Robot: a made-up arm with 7 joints.
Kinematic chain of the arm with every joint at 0, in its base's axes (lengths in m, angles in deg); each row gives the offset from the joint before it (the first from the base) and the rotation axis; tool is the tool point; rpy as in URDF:
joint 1: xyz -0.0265 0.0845 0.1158 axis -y
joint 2: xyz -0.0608 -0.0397 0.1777 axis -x
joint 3: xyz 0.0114 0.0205 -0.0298 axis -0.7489 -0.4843 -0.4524
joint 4: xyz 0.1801 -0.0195 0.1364 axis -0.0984 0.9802 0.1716
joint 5: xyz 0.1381 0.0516 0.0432 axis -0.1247 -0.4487 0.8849
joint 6: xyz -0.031 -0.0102 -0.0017 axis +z
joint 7: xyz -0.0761 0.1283 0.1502 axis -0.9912 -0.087 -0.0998
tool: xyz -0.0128 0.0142 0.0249 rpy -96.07 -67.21 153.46
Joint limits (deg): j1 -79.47..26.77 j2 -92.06..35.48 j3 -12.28..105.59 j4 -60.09..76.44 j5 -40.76..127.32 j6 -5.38..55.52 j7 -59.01..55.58
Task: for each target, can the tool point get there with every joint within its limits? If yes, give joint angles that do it. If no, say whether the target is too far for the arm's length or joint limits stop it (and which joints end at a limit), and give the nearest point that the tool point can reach.
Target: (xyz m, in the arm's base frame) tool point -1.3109 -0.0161 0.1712
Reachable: no: too far | nearest point -0.4715 -0.0053 0.5054 | short by 0.904 m
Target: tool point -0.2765 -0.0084 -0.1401
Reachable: no: joint limits stop it (at a limit: joint 1, joint 2, joint 3, joint 5) | nearest point -0.0661 -0.1028 -0.0598 | short by 0.244 m
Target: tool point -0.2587 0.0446 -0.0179
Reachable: no: joint limits stop it (at a limit: joint 1, joint 2, joint 3, joint 4, joint 6) | nearest point -0.1581 0.1812 0.1323 | short by 0.227 m
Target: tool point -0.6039 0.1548 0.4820
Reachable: no: joint limits stop it (at a limit: joint 1, joint 4, joint 5, joint 6) | nearest point -0.4683 0.1431 0.5015 | short by 0.137 m
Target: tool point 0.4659 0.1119 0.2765
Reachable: yes | joints -64.52 -13.66 8.21 2.19 3.04 31.67 18.14
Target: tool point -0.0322 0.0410 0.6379
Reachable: yes | joints -5.86 -62.81 52.39 -39.88 -12.42 37.34 -19.30
